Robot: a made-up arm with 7 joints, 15 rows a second.
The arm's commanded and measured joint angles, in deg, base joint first. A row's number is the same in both.
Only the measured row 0 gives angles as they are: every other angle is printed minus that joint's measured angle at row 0.
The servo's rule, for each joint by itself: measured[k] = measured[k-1] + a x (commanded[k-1-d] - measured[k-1]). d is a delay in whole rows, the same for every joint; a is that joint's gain. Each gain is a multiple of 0.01, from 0.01 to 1. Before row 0 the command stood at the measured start. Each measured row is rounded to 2 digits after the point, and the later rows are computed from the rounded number. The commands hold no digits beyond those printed.
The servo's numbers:
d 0
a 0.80 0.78 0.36 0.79 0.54 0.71 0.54
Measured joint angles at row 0:
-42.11, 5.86, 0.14, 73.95, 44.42, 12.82, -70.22
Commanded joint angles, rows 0 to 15:
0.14, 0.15, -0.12, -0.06, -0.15, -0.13, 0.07
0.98, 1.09, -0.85, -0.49, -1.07, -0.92, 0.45
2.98, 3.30, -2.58, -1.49, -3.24, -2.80, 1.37
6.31, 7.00, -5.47, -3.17, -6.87, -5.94, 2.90
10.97, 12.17, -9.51, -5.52, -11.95, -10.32, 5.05
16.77, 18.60, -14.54, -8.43, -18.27, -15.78, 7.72
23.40, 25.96, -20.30, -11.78, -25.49, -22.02, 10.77
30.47, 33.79, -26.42, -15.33, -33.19, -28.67, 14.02
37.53, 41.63, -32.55, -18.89, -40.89, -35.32, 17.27
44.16, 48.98, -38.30, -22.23, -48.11, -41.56, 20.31
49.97, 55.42, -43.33, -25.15, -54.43, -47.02, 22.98
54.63, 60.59, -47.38, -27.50, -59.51, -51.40, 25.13
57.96, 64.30, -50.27, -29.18, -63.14, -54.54, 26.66
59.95, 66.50, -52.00, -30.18, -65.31, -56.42, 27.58
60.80, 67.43, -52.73, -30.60, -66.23, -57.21, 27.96
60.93, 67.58, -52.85, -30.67, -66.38, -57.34, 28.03
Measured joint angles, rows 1 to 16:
0.11, 0.12, -0.04, -0.05, -0.08, -0.09, 0.04
0.81, 0.88, -0.33, -0.40, -0.61, -0.68, 0.26
2.55, 2.77, -1.14, -1.26, -2.03, -2.19, 0.86
5.56, 6.07, -2.70, -2.77, -4.64, -4.85, 1.96
9.89, 10.83, -5.15, -4.94, -8.59, -8.73, 3.63
15.39, 16.89, -8.53, -7.70, -13.82, -13.74, 5.84
21.80, 23.96, -12.77, -10.92, -20.12, -19.62, 8.50
28.74, 31.63, -17.68, -14.40, -27.18, -26.05, 11.48
35.77, 39.43, -23.03, -17.95, -34.58, -32.63, 14.61
42.48, 46.88, -28.53, -21.33, -41.89, -38.97, 17.69
48.47, 53.54, -33.86, -24.35, -48.66, -44.69, 20.55
53.40, 59.04, -38.73, -26.84, -54.52, -49.45, 23.02
57.05, 63.14, -42.88, -28.69, -59.17, -53.06, 24.99
59.37, 65.76, -46.16, -29.87, -62.49, -55.45, 26.39
60.51, 67.06, -48.53, -30.45, -64.51, -56.70, 27.24
60.85, 67.47, -50.09, -30.62, -65.52, -57.15, 27.67

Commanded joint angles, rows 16 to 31:
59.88, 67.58, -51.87, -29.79, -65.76, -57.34, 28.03
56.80, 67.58, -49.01, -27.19, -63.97, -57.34, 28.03
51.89, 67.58, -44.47, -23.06, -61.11, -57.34, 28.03
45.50, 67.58, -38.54, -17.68, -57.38, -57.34, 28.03
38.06, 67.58, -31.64, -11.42, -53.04, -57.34, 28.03
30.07, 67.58, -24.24, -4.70, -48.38, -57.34, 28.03
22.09, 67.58, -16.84, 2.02, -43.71, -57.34, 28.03
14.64, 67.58, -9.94, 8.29, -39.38, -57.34, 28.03
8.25, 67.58, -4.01, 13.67, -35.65, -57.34, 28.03
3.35, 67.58, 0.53, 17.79, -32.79, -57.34, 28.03
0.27, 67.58, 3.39, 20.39, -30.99, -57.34, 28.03
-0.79, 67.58, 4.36, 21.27, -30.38, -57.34, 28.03
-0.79, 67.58, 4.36, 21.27, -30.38, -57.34, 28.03
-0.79, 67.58, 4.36, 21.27, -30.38, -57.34, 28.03
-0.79, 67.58, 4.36, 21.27, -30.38, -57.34, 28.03
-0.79, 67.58, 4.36, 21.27, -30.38, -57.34, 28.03
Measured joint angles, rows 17 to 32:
60.07, 67.56, -50.73, -29.96, -65.65, -57.28, 27.86
57.45, 67.58, -50.11, -27.77, -64.74, -57.32, 27.95
53.00, 67.58, -48.08, -24.05, -62.78, -57.33, 27.99
47.00, 67.58, -44.65, -19.02, -59.86, -57.34, 28.01
39.85, 67.58, -39.97, -13.02, -56.18, -57.34, 28.02
32.03, 67.58, -34.31, -6.45, -51.97, -57.34, 28.03
24.08, 67.58, -28.02, 0.24, -47.51, -57.34, 28.03
16.53, 67.58, -21.51, 6.60, -43.12, -57.34, 28.03
9.91, 67.58, -15.21, 12.19, -39.09, -57.34, 28.03
4.66, 67.58, -9.54, 16.61, -35.69, -57.34, 28.03
1.15, 67.58, -4.89, 19.60, -33.15, -57.34, 28.03
-0.40, 67.58, -1.56, 20.92, -31.65, -57.34, 28.03
-0.71, 67.58, 0.57, 21.20, -30.96, -57.34, 28.03
-0.77, 67.58, 1.93, 21.26, -30.65, -57.34, 28.03
-0.79, 67.58, 2.80, 21.27, -30.50, -57.34, 28.03
-0.79, 67.58, 3.36, 21.27, -30.44, -57.34, 28.03

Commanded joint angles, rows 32 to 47:
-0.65, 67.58, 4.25, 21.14, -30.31, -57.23, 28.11
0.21, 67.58, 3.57, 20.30, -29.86, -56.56, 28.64
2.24, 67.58, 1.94, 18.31, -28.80, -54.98, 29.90
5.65, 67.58, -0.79, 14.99, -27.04, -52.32, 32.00
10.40, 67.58, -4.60, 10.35, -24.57, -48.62, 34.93
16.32, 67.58, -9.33, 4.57, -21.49, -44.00, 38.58
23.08, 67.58, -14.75, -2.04, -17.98, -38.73, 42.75
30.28, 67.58, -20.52, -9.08, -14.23, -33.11, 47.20
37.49, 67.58, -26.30, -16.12, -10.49, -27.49, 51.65
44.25, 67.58, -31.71, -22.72, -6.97, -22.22, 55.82
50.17, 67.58, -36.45, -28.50, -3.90, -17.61, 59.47
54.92, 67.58, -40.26, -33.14, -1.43, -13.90, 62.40
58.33, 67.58, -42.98, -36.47, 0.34, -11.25, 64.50
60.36, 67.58, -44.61, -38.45, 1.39, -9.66, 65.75
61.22, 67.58, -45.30, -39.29, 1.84, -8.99, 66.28
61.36, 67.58, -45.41, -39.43, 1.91, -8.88, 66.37
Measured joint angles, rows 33 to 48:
-0.68, 67.58, 3.68, 21.17, -30.37, -57.26, 28.07
0.03, 67.58, 3.64, 20.48, -30.09, -56.76, 28.38
1.80, 67.58, 3.03, 18.77, -29.39, -55.50, 29.20
4.88, 67.58, 1.65, 15.78, -28.12, -53.24, 30.71
9.30, 67.58, -0.60, 11.49, -26.20, -49.96, 32.99
14.92, 67.58, -3.74, 6.02, -23.66, -45.73, 36.01
21.45, 67.58, -7.70, -0.35, -20.59, -40.76, 39.65
28.51, 67.58, -12.32, -7.25, -17.16, -35.33, 43.73
35.69, 67.58, -17.35, -14.26, -13.56, -29.76, 48.01
42.54, 67.58, -22.52, -20.94, -10.00, -24.41, 52.23
48.64, 67.58, -27.53, -26.91, -6.71, -19.58, 56.14
53.66, 67.58, -32.11, -31.83, -3.86, -15.55, 59.52
57.40, 67.58, -36.02, -35.50, -1.59, -12.50, 62.21
59.77, 67.58, -39.11, -37.83, 0.02, -10.48, 64.12
60.93, 67.58, -41.34, -38.98, 1.00, -9.42, 65.29
61.27, 67.58, -42.81, -39.34, 1.49, -9.04, 65.87

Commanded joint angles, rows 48 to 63:
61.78, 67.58, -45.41, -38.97, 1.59, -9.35, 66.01
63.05, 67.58, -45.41, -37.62, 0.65, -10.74, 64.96
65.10, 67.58, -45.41, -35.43, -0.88, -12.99, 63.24
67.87, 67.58, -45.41, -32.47, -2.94, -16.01, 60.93
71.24, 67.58, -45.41, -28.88, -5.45, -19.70, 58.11
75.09, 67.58, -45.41, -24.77, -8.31, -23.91, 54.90
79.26, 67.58, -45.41, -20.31, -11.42, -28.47, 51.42
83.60, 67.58, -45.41, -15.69, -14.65, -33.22, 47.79
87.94, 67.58, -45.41, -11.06, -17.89, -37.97, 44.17
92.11, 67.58, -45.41, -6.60, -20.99, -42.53, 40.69
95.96, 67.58, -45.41, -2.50, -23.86, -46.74, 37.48
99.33, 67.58, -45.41, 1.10, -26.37, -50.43, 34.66
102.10, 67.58, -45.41, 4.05, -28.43, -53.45, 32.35
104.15, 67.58, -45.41, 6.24, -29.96, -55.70, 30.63
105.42, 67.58, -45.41, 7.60, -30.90, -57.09, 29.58
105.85, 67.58, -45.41, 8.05, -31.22, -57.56, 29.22
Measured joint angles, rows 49 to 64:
61.68, 67.58, -43.75, -39.05, 1.54, -9.26, 65.95
62.78, 67.58, -44.35, -37.92, 1.06, -10.31, 65.42
64.64, 67.58, -44.73, -35.95, 0.01, -12.21, 64.24
67.22, 67.58, -44.97, -33.20, -1.58, -14.91, 62.45
70.44, 67.58, -45.13, -29.79, -3.67, -18.31, 60.11
74.16, 67.58, -45.23, -25.82, -6.18, -22.29, 57.30
78.24, 67.58, -45.29, -21.47, -9.01, -26.68, 54.12
82.53, 67.58, -45.33, -16.90, -12.06, -31.32, 50.70
86.86, 67.58, -45.36, -12.29, -15.21, -36.04, 47.17
91.06, 67.58, -45.38, -7.79, -18.33, -40.65, 43.67
94.98, 67.58, -45.39, -3.61, -21.32, -44.97, 40.33
98.46, 67.58, -45.40, 0.11, -24.05, -48.85, 37.27
101.37, 67.58, -45.40, 3.22, -26.42, -52.12, 34.61
103.59, 67.58, -45.40, 5.61, -28.33, -54.66, 32.46
105.05, 67.58, -45.40, 7.18, -29.72, -56.39, 30.90
105.69, 67.58, -45.40, 7.87, -30.53, -57.22, 29.99

